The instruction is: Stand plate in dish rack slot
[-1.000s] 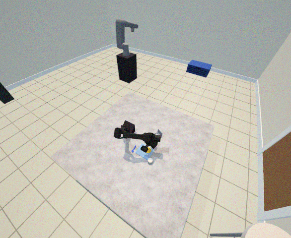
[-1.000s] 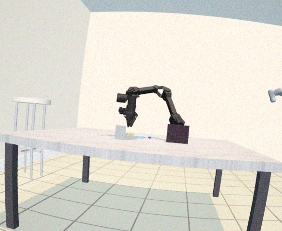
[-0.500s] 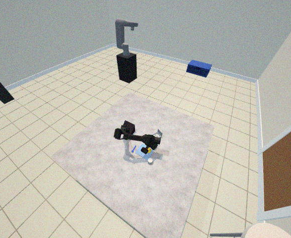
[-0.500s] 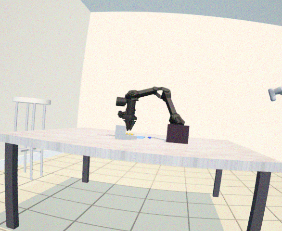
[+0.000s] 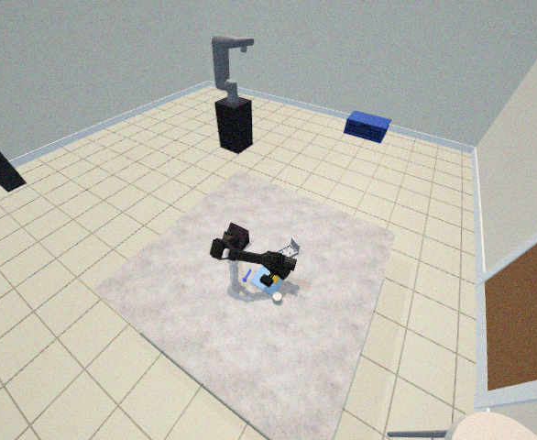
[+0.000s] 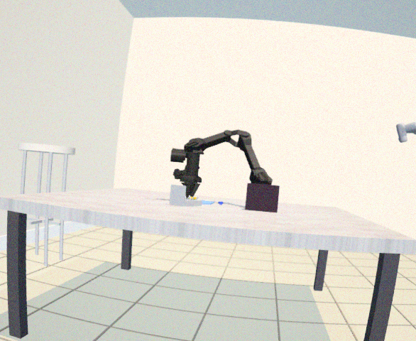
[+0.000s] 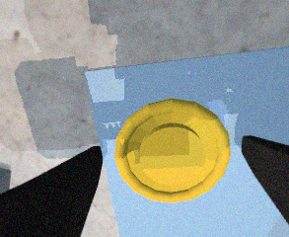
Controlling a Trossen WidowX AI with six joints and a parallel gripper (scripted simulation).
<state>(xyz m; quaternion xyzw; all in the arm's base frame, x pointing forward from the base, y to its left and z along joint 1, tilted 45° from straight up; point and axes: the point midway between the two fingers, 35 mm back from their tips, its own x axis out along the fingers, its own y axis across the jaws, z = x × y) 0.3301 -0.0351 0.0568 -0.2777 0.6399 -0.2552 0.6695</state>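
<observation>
My gripper tip is now right at the yellow plate. Round my gripper tip: light blue mat: 3 cm behind, 2 cm to the right, 1 cm below; white cup: 9 cm to the right, 8 cm ahead, 1 cm above; blue utensil: 13 cm behind, 7 cm to the right, 1 cm below.
</observation>
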